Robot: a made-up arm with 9 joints. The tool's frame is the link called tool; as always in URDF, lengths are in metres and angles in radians.
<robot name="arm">
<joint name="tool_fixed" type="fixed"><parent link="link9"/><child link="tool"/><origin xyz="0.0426 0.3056 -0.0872"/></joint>
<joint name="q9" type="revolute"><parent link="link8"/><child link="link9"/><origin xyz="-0.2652 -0.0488 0.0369"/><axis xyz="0 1 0"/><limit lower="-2.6" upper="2.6" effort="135" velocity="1.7"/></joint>
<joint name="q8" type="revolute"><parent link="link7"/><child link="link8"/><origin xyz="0.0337 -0.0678 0.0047"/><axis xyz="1 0 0"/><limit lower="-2.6" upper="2.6" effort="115" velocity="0.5"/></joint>
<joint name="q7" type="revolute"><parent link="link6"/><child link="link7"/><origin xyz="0.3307 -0.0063 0.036"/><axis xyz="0 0 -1"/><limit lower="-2.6" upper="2.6" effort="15" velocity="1.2"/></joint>
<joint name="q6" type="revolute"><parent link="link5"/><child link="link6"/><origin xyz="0.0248 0.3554 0.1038"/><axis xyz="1 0 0"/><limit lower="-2.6" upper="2.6" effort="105" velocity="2.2"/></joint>
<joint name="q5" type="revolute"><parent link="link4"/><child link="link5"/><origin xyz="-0.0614 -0.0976 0.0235"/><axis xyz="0 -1 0"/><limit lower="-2.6" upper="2.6" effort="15" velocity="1"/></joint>
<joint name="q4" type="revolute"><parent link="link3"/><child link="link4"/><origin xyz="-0.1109 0.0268 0.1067"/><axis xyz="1 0 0"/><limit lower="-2.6" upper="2.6" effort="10" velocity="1.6"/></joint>
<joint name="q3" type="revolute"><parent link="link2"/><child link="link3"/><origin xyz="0.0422 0.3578 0.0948"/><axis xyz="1 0 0"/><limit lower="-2.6" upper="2.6" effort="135" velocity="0.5"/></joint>
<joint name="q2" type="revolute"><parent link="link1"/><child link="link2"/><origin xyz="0.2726 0.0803 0.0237"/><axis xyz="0 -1 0"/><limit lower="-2.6" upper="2.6" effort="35" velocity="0.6"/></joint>
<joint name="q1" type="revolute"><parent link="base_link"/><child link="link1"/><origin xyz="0 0 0.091"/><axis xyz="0 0 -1"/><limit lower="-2.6" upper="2.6" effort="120" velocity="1.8"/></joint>
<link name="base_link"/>
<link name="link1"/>
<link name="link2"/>
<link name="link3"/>
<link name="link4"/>
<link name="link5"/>
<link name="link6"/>
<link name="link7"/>
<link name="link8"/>
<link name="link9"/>
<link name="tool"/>
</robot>
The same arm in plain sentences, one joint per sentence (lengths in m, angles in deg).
The arm has nine revolute joints in a row. What follows holds with every joint at zero, and every direction is one of the base frame's. Joint 1 sits 0.091 m along +z from the base frame's origin and rotates about -z, from -148.97 to 148.97 deg. Joint 2 sits 0.2726 m along +x and 0.0803 m along +y and 0.0237 m along +z from joint 1 and rotates about -y, from -148.97 to 148.97 deg. Joint 3 sits 0.0422 m along +x and 0.3578 m along +y and 0.0948 m along +z from joint 2 and rotates about +x, from -148.97 to 148.97 deg. Joint 4 sits 0.1109 m along -x and 0.0268 m along +y and 0.1067 m along +z from joint 3 and rotates about +x, from -148.97 to 148.97 deg. Joint 5 sits 0.0614 m along -x and 0.0976 m along -y and 0.0235 m along +z from joint 4 and rotates about -y, from -148.97 to 148.97 deg. Joint 6 sits 0.0248 m along +x and 0.3554 m along +y and 0.1038 m along +z from joint 5 and rotates about +x, from -148.97 to 148.97 deg. Joint 7 sits 0.3307 m along +x and 0.0063 m along -y and 0.036 m along +z from joint 6 and rotates about -z, from -148.97 to 148.97 deg. Joint 8 sits 0.0337 m along +x and 0.0678 m along -y and 0.0047 m along +z from joint 7 and rotates about +x, from -148.97 to 148.97 deg. Joint 9 sits 0.2652 m along -x and 0.0488 m along -y and 0.0369 m along +z from joint 8 and rotates about +y, from -148.97 to 148.97 deg. The tool frame, which is the frame that the pose is given for, sits 0.0426 m along +x and 0.3056 m along +y and 0.0872 m along -z from joint 9; its axes are parallel to the base frame's.
